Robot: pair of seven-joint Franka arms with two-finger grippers.
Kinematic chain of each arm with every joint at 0, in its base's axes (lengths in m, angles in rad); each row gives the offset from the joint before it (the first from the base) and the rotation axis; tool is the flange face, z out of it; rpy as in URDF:
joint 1: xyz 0 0 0.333 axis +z
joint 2: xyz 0 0 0 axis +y
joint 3: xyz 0 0 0.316 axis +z
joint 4: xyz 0.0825 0 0 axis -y
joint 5: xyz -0.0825 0 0.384 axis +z
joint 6: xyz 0 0 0 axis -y
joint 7: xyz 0.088 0 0 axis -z
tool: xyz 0 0 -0.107 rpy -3.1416 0 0
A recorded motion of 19 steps. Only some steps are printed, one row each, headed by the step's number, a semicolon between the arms.
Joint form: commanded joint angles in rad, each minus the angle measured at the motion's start. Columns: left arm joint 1, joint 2, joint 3, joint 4, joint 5, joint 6, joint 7; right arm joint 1, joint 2, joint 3, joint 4, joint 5, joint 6, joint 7.
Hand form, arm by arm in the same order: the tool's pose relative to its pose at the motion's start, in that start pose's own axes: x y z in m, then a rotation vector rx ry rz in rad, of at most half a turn. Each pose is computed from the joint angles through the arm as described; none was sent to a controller.
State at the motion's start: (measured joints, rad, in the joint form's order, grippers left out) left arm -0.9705 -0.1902 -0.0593 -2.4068 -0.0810 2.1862 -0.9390; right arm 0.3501 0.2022 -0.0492 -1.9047 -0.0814 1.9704 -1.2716
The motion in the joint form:
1: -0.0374 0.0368 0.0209 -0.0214 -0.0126 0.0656 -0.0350; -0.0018 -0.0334 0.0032 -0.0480 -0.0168 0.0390 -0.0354
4: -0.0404 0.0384 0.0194 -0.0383 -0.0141 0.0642 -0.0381; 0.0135 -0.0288 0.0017 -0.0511 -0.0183 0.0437 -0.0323
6: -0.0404 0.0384 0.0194 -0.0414 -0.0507 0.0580 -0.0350; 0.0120 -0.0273 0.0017 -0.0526 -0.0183 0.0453 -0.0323
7: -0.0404 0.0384 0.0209 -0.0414 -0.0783 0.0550 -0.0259; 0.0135 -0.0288 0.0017 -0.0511 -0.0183 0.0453 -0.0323
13: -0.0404 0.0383 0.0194 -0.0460 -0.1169 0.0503 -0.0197; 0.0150 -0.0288 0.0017 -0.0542 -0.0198 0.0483 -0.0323
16: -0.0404 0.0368 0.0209 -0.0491 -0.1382 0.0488 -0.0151; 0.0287 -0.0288 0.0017 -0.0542 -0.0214 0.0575 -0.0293
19: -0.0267 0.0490 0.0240 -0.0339 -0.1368 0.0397 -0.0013; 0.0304 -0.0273 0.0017 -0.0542 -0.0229 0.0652 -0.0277
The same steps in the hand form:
1: -0.0034 0.0059 0.0210 -0.0122 -0.0059 -0.0294; -0.0024 -0.0085 0.0001 -0.0272 -0.0055 -0.0447
4: -0.0074 0.0026 0.0293 0.0045 -0.0172 -0.0302; 0.0057 -0.0103 0.0031 -0.0264 -0.0091 -0.0566
6: -0.0090 0.0019 0.0312 -0.0040 -0.0457 -0.0504; 0.0050 -0.0100 0.0046 -0.0249 -0.0093 -0.0554
7: -0.0093 0.0017 0.0314 -0.0143 -0.0652 -0.0602; 0.0057 -0.0101 0.0030 -0.0279 -0.0086 -0.0566
13: -0.0117 0.0012 0.0336 -0.0239 -0.0945 -0.0772; 0.0065 -0.0106 0.0041 -0.0284 -0.0100 -0.0590
16: -0.0122 0.0003 0.0343 -0.0313 -0.1097 -0.0876; 0.0144 -0.0119 0.0026 -0.0392 -0.0099 -0.0703
19: -0.0039 -0.0004 0.0337 -0.0293 -0.1132 -0.0886; 0.0157 -0.0112 0.0026 -0.0458 -0.0094 -0.0712

